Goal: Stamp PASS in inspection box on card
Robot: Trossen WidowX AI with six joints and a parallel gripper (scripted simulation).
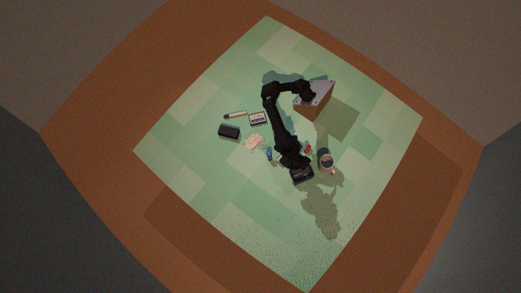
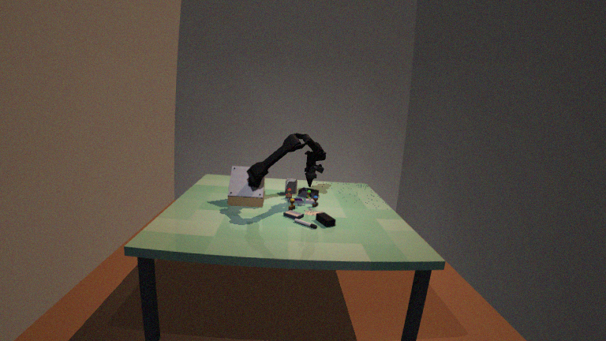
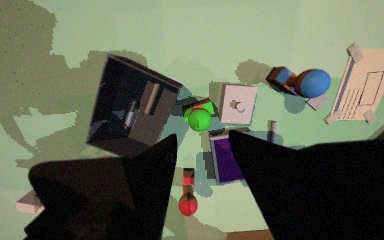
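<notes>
Now: gripper tip 7 cm above the green-knobbed stamp. Round my gripper tip: ink pad: 8 cm behind, 6 cm to the right, 9 cm below; then black tray: 8 cm to the left, 8 cm below; then small white block: 1 cm ahead, 5 cm to the right, 8 cm below.
</notes>
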